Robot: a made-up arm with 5 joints.
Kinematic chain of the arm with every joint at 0, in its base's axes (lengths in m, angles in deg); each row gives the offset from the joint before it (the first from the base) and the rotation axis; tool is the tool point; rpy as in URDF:
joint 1: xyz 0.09 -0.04 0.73 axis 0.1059 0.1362 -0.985
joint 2: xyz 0 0.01 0.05 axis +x
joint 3: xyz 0 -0.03 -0.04 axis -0.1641 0.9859 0.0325
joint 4: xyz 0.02 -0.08 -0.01 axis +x
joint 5: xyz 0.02 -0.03 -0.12 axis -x
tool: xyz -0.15 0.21 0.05 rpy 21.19 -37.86 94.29
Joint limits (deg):
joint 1: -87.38..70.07
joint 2: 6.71..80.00
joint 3: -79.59..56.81
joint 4: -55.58..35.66
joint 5: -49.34..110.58
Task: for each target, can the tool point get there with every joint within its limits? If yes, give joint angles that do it. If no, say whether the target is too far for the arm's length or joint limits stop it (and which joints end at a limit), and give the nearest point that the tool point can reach.
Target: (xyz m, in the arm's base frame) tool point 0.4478 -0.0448 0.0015
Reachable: no: too far | nearest point 0.2933 -0.0367 0.3438 | short by 0.376 m
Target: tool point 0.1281 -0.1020 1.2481
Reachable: no: joint limits stop it (at a limit: joint 1, joint 2, joint 3, joint 4) | nearest point 0.0829 0.0312 0.9273 | short by 0.350 m
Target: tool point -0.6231 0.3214 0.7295
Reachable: no: too far | nearest point -0.3016 0.1146 0.7171 | short by 0.382 m
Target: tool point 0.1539 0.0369 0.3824
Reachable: yes | joints 24.21 26.93 -27.26 -18.72 74.98
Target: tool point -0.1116 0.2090 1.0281
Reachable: no: joint limits stop it (at a limit: joint 2, joint 3, joint 4) | nearest point -0.0663 0.1722 0.9018 | short by 0.139 m
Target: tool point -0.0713 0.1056 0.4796
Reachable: yes | joints -6.61 29.55 7.17 6.45 75.13
